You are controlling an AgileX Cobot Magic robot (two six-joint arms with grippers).
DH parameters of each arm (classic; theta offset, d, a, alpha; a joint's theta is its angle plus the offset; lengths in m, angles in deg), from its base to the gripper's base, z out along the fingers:
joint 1: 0 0.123 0 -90
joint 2: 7.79 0 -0.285 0
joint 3: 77.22 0 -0.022 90
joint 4: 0 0.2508 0 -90
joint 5: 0 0 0.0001 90
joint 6: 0 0.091 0 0
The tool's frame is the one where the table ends.
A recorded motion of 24 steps. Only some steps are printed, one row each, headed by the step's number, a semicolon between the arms.
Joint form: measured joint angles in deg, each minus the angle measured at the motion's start. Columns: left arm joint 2, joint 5, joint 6, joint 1, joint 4, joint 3; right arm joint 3, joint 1, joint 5, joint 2, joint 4, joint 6.
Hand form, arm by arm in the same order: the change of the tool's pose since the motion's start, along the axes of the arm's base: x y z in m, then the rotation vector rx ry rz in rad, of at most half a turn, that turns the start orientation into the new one. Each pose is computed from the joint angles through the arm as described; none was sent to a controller.
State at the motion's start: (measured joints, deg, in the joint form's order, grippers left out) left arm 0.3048 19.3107 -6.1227 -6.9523 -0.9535 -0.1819; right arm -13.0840 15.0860 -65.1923 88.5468 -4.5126 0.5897
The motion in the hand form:
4: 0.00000 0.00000 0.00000 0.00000 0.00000 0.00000; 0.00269 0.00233 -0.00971 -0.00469 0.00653 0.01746
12: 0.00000 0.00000 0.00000 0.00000 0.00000 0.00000; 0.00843 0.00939 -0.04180 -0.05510 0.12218 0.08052
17: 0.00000 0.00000 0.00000 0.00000 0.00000 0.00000; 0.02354 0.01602 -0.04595 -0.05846 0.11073 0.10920
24: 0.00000 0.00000 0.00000 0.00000 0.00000 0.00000; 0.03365 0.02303 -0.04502 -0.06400 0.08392 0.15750
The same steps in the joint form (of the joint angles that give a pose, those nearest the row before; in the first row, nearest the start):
4: 0.00 0.00 0.00 0.00 0.00 0.00; -0.03 0.00 -3.31 3.77 -0.94 -0.15
12: 0.00 0.00 0.00 0.00 0.00 0.00; -1.11 0.00 -3.81 12.55 -4.54 -0.59
17: 0.00 0.00 0.00 0.00 0.00 0.00; -4.70 0.00 -3.93 15.68 -6.22 -0.59
24: 0.00 0.00 0.00 0.00 0.00 0.00; -7.42 0.00 -3.93 17.01 -9.08 -0.59

